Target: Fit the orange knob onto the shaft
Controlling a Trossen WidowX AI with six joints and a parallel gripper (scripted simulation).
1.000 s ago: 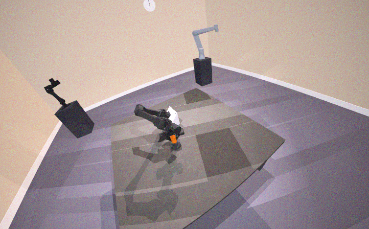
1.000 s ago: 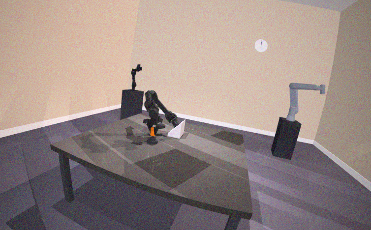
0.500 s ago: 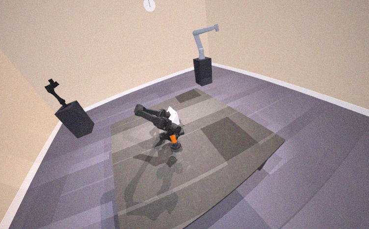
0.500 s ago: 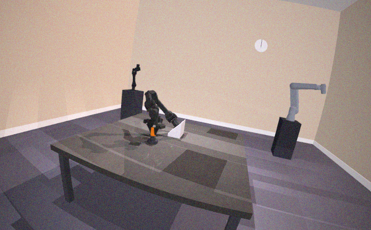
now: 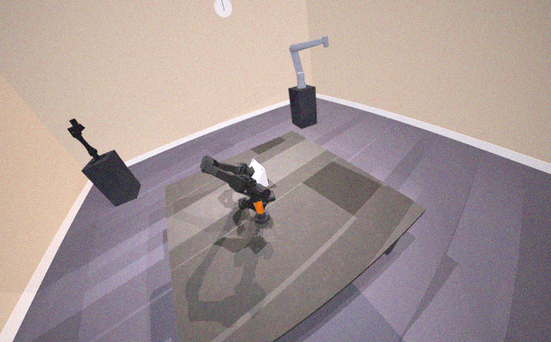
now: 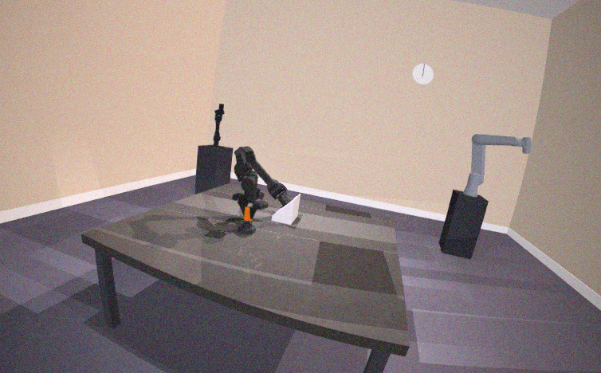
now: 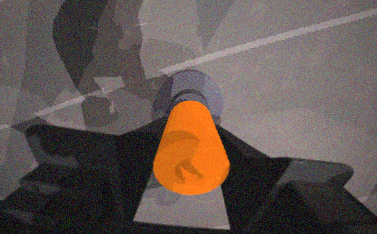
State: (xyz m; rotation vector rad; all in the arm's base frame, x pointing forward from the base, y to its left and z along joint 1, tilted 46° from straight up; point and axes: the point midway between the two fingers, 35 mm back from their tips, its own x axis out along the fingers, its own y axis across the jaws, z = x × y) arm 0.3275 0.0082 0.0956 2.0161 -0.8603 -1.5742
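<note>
Now: gripper tip 2 cm below the orange knob. Also, from my gripper tip: round pedestal 4 cm below.
</note>
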